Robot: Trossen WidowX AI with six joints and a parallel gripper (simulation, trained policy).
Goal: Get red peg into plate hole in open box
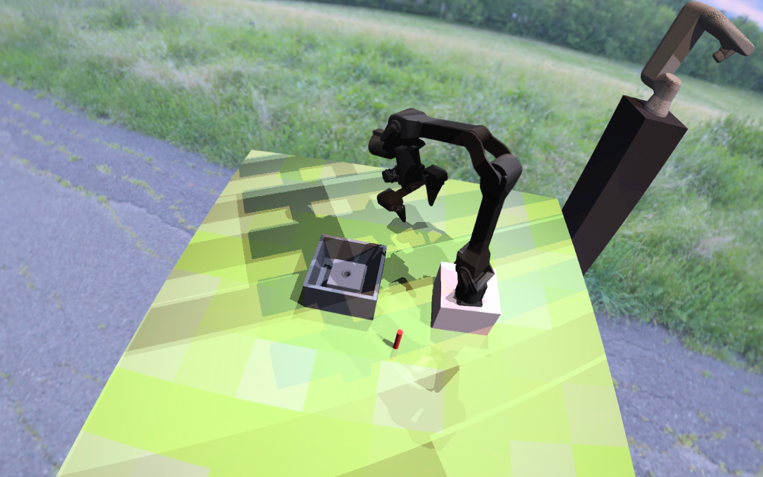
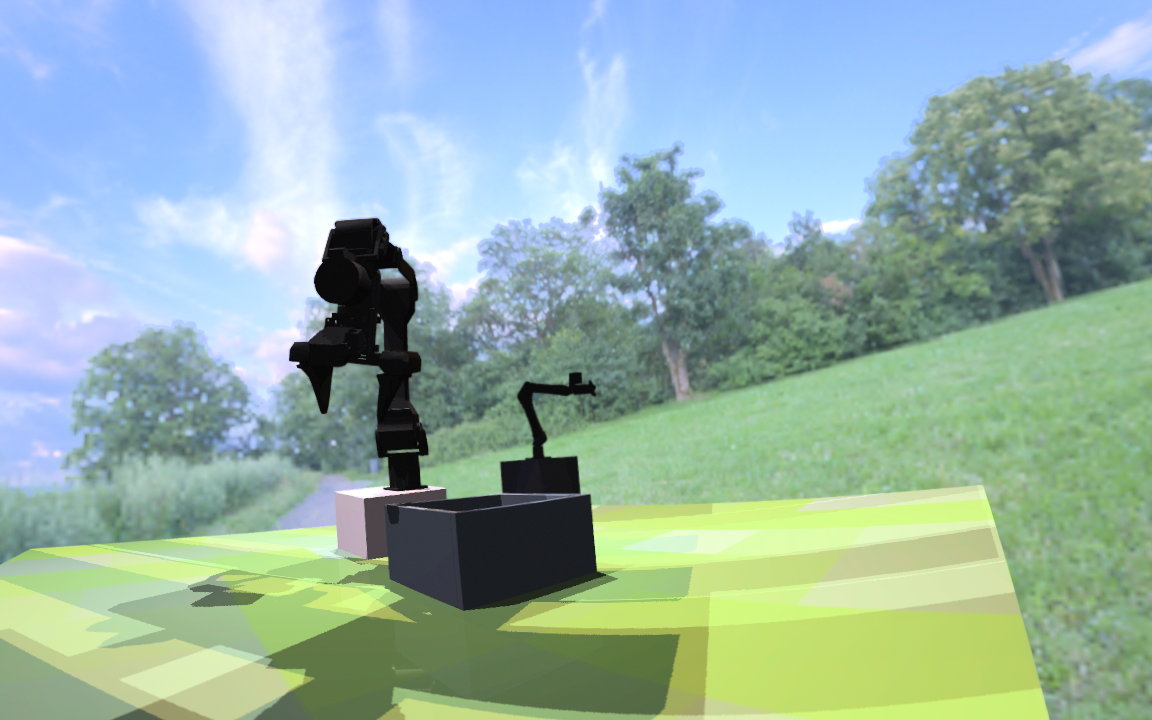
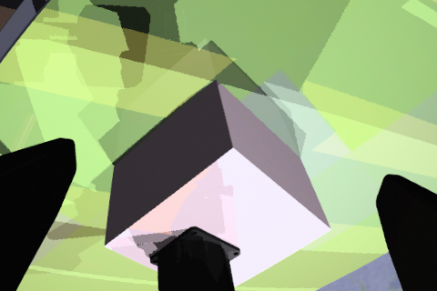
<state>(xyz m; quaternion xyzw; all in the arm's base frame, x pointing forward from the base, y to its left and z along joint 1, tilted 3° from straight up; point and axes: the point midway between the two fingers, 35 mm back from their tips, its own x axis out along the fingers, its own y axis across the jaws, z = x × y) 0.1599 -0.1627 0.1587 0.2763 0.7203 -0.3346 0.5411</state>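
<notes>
Now: gripper tip 20 mm short of the red peg, 280 mm to the right of it and 180 mm above it. The rest, counted from my gripper tip: grey box: 170 mm ahead, 100 mm to the left, 190 mm below.
</notes>
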